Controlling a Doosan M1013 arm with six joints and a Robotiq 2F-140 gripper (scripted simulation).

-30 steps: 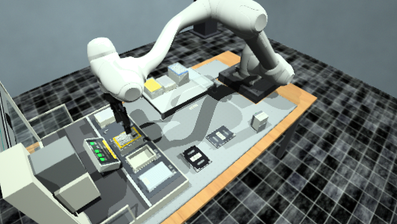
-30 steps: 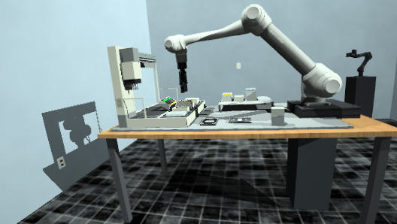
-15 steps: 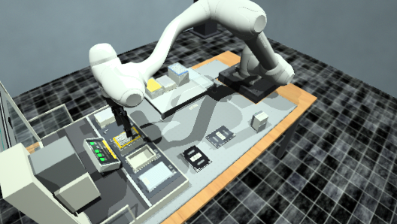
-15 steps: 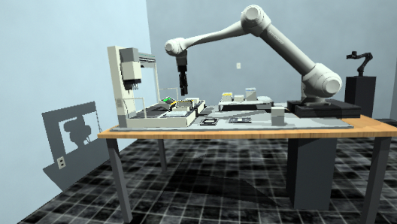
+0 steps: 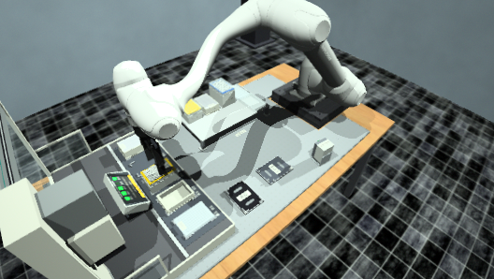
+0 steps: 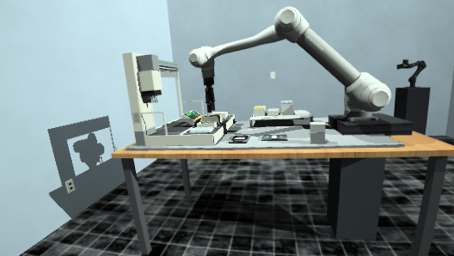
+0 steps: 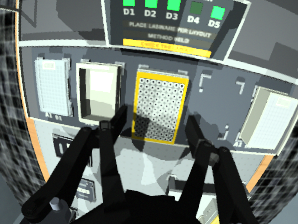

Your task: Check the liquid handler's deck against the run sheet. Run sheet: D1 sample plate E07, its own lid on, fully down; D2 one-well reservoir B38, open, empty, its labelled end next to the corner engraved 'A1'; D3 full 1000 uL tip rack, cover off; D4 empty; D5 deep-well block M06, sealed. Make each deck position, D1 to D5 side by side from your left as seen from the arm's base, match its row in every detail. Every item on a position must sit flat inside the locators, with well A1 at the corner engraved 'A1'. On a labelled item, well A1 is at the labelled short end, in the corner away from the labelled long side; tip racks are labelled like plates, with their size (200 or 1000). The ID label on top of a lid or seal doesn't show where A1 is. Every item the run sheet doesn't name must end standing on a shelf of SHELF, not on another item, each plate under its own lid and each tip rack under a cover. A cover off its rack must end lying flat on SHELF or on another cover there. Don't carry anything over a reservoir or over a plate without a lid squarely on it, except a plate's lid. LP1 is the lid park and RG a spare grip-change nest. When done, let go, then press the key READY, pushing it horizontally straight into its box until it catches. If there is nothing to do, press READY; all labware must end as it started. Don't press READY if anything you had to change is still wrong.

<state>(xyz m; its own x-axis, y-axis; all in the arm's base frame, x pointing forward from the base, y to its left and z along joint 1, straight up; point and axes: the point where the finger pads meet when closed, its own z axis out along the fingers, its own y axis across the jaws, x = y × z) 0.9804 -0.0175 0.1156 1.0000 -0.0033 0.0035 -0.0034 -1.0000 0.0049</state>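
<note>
My hand is 10 mm past the yellow-rimmed tip rack, 10 mm to the left of it and 70 mm above it. Also, from my hand: one-well reservoir: 120 mm to the left, 100 mm below; then handler's head: 280 mm ahead, 290 mm to the left, 220 mm above; then white deep-well block: 250 mm to the right, 90 mm below.
</note>
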